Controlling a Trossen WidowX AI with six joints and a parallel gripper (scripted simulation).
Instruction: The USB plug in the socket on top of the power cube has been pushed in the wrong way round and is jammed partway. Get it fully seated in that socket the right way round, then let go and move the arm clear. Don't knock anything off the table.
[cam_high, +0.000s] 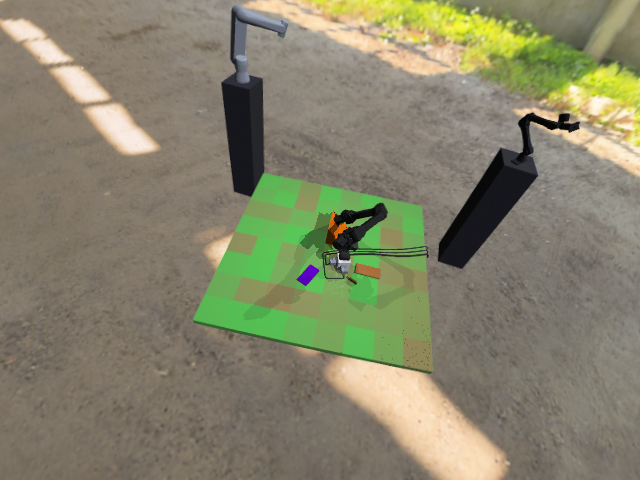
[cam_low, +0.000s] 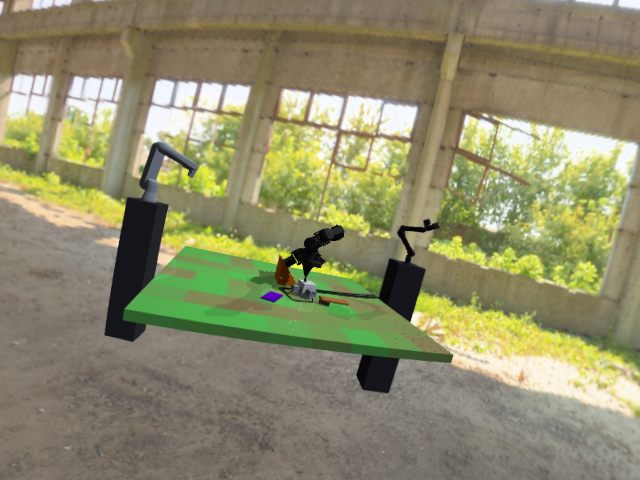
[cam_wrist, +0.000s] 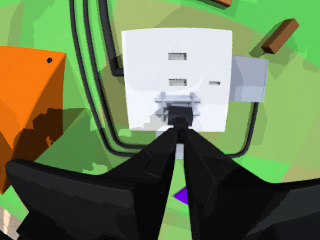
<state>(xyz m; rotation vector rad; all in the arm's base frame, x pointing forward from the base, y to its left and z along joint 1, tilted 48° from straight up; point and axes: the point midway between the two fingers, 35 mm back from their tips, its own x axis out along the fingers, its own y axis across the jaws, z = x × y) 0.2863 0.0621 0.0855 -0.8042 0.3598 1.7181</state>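
Now: gripper tip 4 cm above the metal USB socket. From my gripper tip the other things lie so: black USB plug: 2 cm below; then orange-brown flat block: 3 cm behind, 19 cm to the left, 10 cm below; then brown stick: 9 cm ahead, 12 cm to the left, 10 cm below.
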